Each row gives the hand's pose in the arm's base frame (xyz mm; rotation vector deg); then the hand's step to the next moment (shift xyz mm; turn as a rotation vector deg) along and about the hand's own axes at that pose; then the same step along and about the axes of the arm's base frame.
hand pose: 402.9 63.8 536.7 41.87 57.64 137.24
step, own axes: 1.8 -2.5 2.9 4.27 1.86 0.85
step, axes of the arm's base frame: 0.9 4.1 0.4 -3.09 1.69 3.17
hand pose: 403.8 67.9 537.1 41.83 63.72 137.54
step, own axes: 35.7 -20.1 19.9 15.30 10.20 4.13
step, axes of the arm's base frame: -13.4 43.2 5.5 -10.87 4.55 14.71
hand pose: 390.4 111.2 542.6 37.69 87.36 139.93
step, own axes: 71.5 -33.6 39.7 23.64 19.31 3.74
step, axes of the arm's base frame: -47.3 74.6 4.2 -17.76 3.29 24.89
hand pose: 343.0 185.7 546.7 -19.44 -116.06 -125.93
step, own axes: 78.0 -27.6 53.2 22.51 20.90 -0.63
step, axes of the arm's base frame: -78.2 59.6 -3.0 -16.59 -1.26 25.83
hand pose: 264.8 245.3 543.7 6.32 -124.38 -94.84
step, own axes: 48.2 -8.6 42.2 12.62 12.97 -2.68
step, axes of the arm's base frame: -60.9 21.2 -4.1 -8.23 -2.45 16.15
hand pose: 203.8 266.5 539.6 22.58 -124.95 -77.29
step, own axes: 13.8 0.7 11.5 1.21 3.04 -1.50
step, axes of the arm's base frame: -17.9 1.7 0.6 0.00 -0.32 3.58
